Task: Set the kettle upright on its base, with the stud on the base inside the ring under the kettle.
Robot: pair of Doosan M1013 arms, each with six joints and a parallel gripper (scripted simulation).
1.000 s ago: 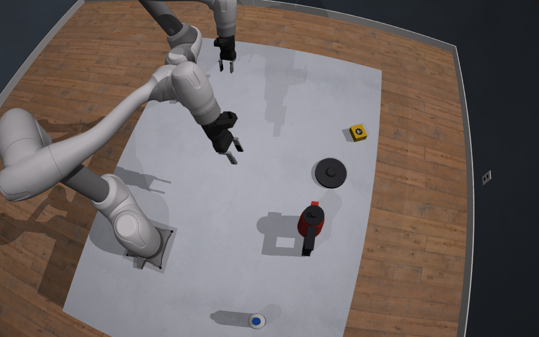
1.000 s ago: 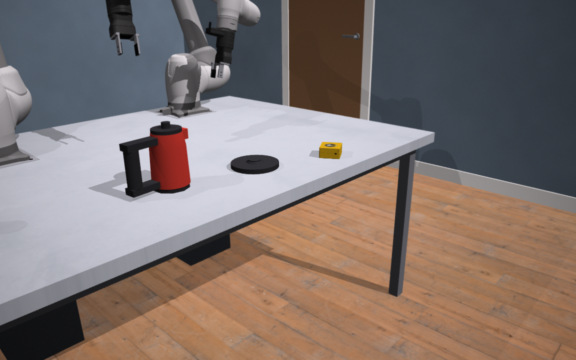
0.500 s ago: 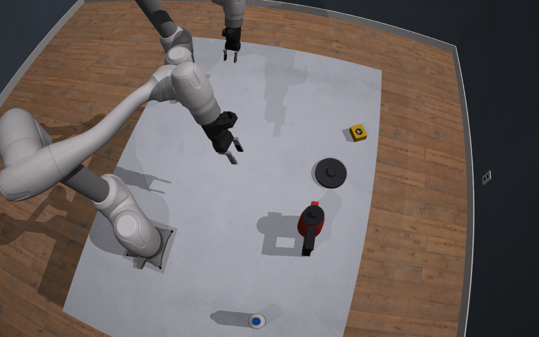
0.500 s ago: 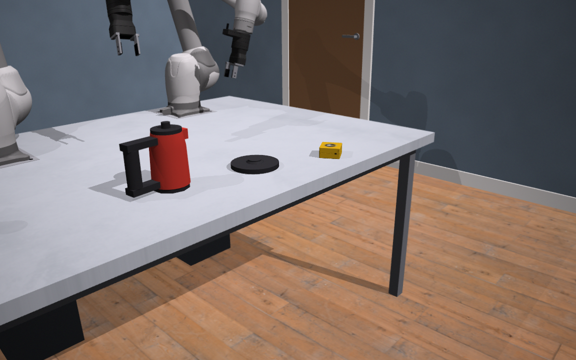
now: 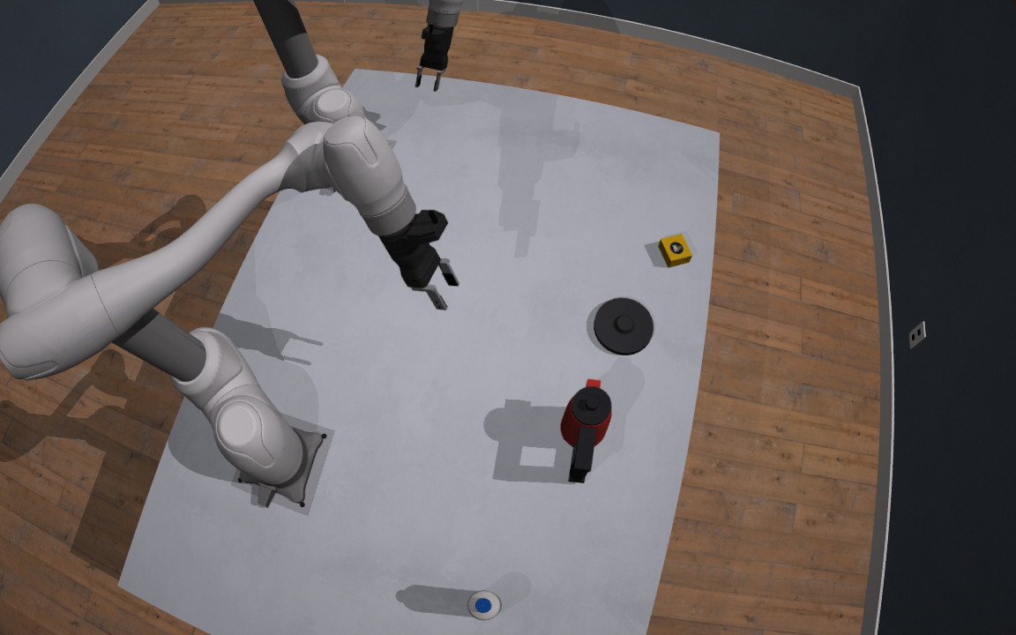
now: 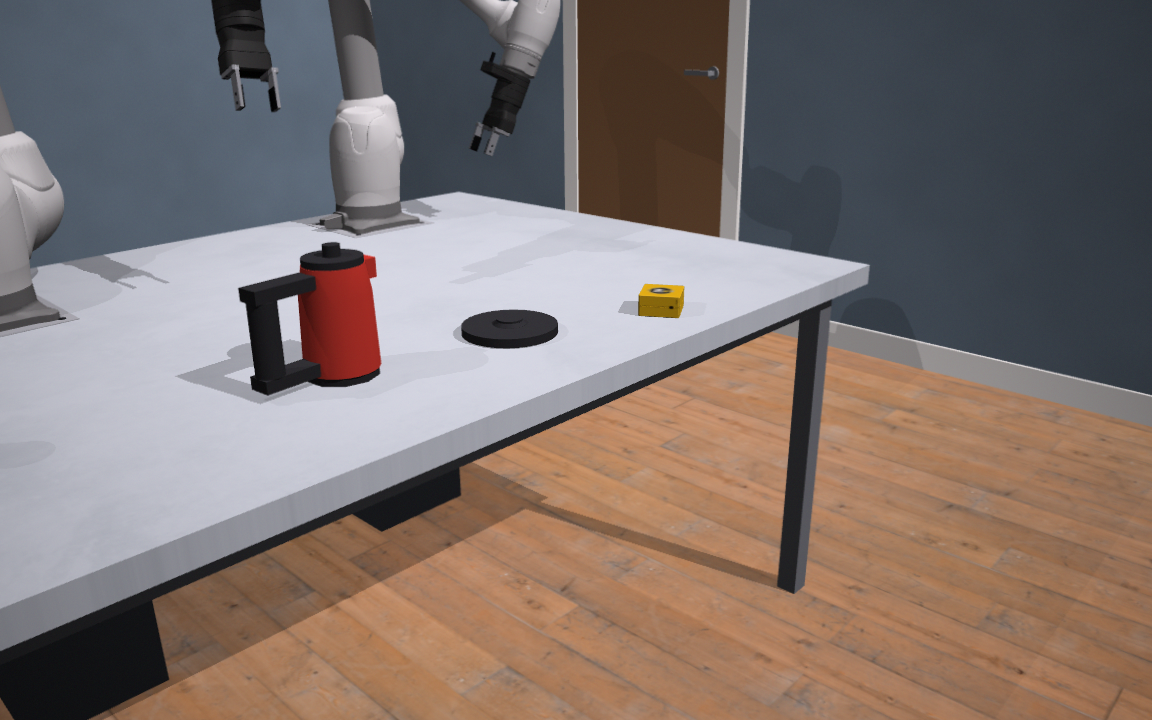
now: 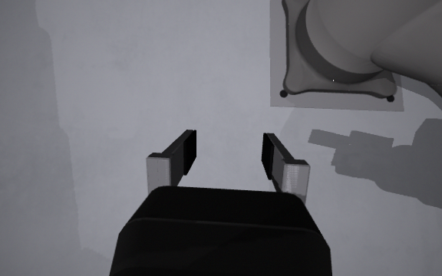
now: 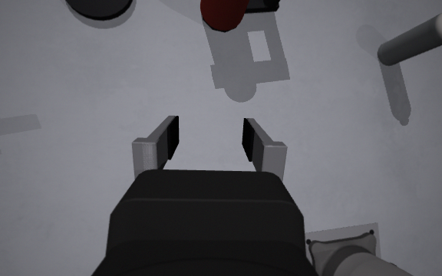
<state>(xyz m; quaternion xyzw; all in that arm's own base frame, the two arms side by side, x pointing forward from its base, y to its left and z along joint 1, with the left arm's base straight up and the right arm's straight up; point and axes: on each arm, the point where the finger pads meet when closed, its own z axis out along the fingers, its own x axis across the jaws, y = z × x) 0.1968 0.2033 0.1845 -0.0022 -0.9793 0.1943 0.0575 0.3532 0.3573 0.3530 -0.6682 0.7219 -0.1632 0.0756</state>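
Note:
My right hand is 29 cm short of the red kettle, 18 cm to the left of it and 26 cm above it. The rest, counted from my right hand: white bottle: 11 cm ahead, 57 cm to the right, 27 cm below; round black base: 39 cm ahead, 12 cm to the left, 34 cm below.

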